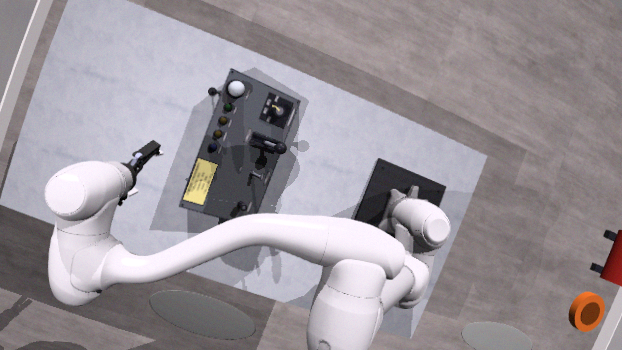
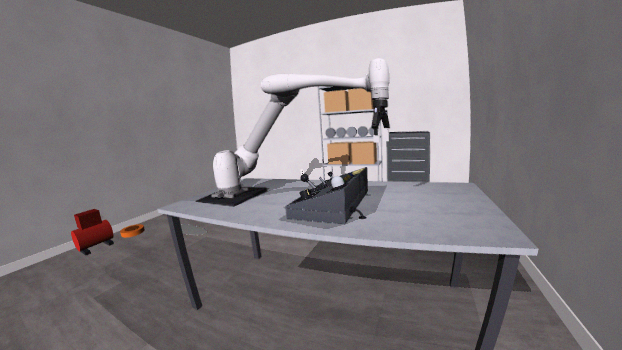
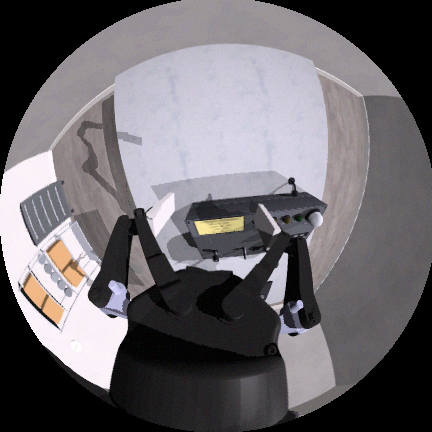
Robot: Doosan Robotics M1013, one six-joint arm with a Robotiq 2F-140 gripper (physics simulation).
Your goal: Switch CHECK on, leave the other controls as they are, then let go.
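Pixels of known places: gripper, between the fingertips: (image 1: 146, 170) (image 2: 381, 141) (image 3: 214, 206); arm's base, origin of its link: (image 1: 403, 215) (image 2: 230, 193).
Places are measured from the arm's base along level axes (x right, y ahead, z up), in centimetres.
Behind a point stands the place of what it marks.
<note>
The dark control console (image 1: 232, 187) {x -8.7, y 69.0, z 8.5 cm} (image 2: 320, 212) {x 29.6, y 71.5, z 2.9 cm} (image 3: 227, 245) {x -8.3, y 67.3, z 7.9 cm} stands on the table. It bears a white dome (image 1: 236, 88) {x 23.7, y 77.4, z 16.9 cm} (image 2: 337, 181) {x 26.1, y 78.3, z 15.2 cm} (image 3: 315, 217) {x 22.5, y 79.2, z 15.6 cm}, a green button (image 1: 228, 107) {x 17.2, y 78.3, z 14.0 cm} (image 3: 298, 218) {x 16.7, y 78.8, z 13.7 cm}, two amber buttons, a blue button (image 1: 213, 147) {x 3.0, y 78.9, z 13.9 cm}, a dial (image 1: 279, 110) {x 22.2, y 61.8, z 10.1 cm}, a ball-ended lever (image 1: 281, 147) {x 10.2, y 57.4, z 14.9 cm}, a metal T-handle (image 1: 257, 176) {x -2.0, y 61.9, z 10.4 cm} and a small black-tipped switch (image 1: 242, 206) {x -13.5, y 63.6, z 11.4 cm}. Lettering is too small to read, so which is CHECK, and its state, cannot be told. My gripper (image 1: 146, 171) {x -8.4, y 93.7, z 28.1 cm} (image 2: 381, 133) {x -8.4, y 93.7, z 28.1 cm} (image 3: 214, 206) {x -8.4, y 93.7, z 28.1 cm} is open and empty, high above the table beside the console's yellow-label end.
A yellow label (image 1: 200, 181) {x -9.5, y 79.8, z 12.0 cm} (image 3: 220, 225) {x -9.3, y 79.8, z 12.0 cm} lies on the console. A black-knobbed side lever (image 1: 212, 91) {x 21.7, y 87.0, z 0.9 cm} (image 3: 291, 181) {x 21.5, y 87.2, z -0.6 cm} sticks out near the white dome. The arm's dark base plate (image 1: 372, 192) {x 4.9, y 16.1, z 0.1 cm} is on the table (image 2: 425, 210) {x 10.5, y 114.7, z -1.5 cm}. A shelf unit and a grey drawer cabinet (image 2: 409, 156) stand behind.
</note>
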